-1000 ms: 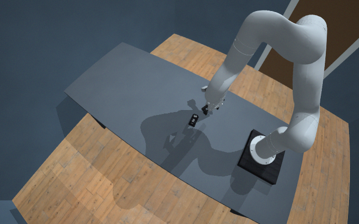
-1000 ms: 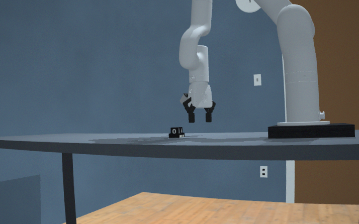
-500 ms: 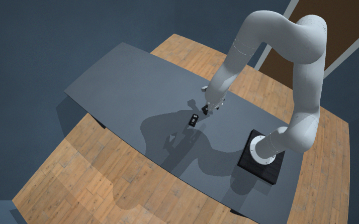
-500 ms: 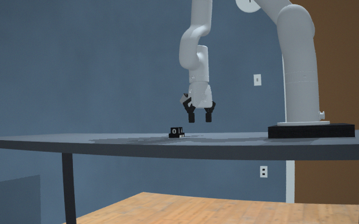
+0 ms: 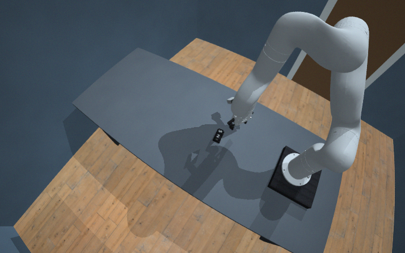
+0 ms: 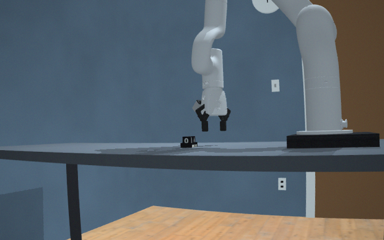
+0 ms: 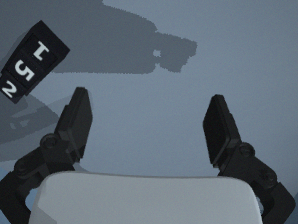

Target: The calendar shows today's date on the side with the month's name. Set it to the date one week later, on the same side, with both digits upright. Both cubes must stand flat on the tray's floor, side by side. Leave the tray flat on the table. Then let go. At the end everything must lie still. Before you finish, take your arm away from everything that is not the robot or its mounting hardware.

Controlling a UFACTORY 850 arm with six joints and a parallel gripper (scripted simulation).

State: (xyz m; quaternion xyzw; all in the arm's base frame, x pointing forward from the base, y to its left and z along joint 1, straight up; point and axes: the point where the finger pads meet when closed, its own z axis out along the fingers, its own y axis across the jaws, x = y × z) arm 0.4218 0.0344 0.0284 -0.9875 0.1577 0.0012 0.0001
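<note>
The calendar cube lies 12 cm to the left of my hand, 4 cm below it and 4 cm ahead of it. The rest, counted from my hand: black tray 11 cm to the left, 6 cm below, 4 cm ahead.
</note>
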